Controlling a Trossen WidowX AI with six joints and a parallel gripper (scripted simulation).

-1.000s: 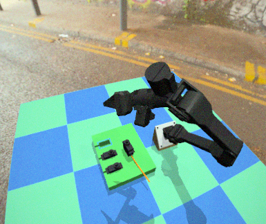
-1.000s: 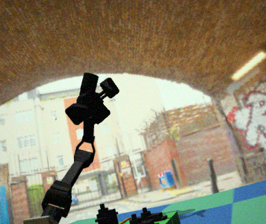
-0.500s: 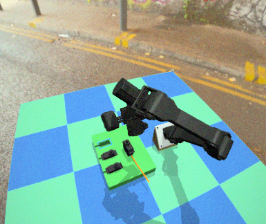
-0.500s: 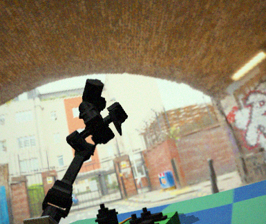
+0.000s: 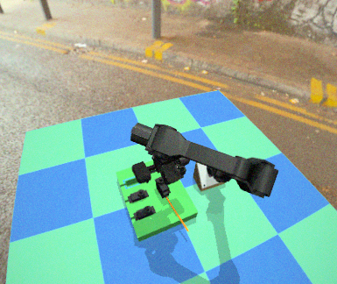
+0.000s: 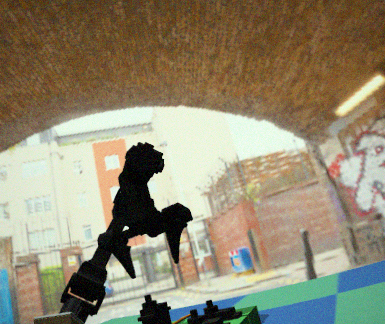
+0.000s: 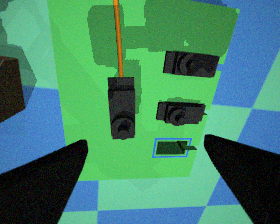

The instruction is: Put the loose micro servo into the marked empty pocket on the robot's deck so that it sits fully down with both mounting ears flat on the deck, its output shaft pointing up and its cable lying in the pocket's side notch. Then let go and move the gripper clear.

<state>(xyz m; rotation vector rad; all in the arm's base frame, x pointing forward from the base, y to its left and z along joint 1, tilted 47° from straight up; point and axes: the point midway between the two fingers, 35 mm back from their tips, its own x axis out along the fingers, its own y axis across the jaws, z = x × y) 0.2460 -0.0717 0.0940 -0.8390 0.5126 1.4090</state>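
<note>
My gripper tip is now 140 mm above the green deck, 30 mm past it and 20 mm to the left of it.
</note>
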